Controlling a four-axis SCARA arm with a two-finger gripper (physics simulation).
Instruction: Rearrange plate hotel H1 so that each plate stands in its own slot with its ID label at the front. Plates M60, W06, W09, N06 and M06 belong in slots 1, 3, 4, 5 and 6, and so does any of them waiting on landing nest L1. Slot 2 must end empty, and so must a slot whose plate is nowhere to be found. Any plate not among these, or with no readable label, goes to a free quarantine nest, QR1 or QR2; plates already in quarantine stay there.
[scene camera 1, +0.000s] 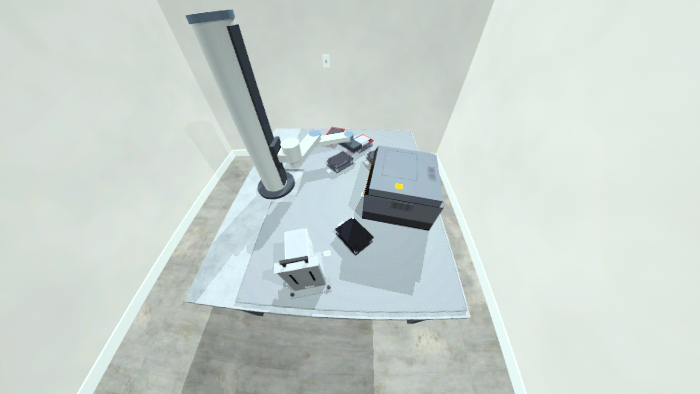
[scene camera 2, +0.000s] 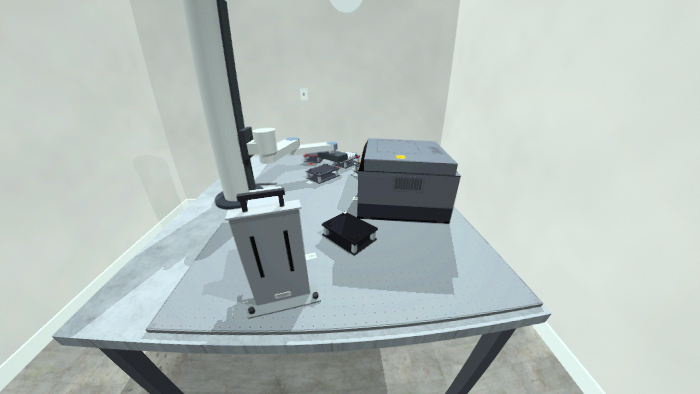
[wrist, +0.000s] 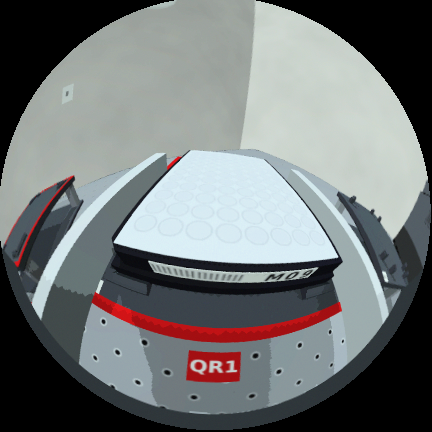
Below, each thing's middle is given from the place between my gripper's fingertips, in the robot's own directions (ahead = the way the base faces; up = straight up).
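Labels:
My hand is 20 mm to the left of the quarantine nest QR1 (wrist: 202, 309), 20 mm past it and 10 mm above it. Counting from my hand, I find the plate hotel H1 (scene camera 2: 267, 229) 1090 mm to the right, 250 mm behind and 70 mm above. The grey instrument (scene camera 2: 440, 191) is 580 mm to the right of my hand, 210 mm ahead of it and 40 mm above it, while the black nest (scene camera 2: 344, 226) is 840 mm to the right of my hand, 60 mm behind it and 10 mm below it. Going by their middles, of the things named here the plate hotel H1 is the farthest from my hand.

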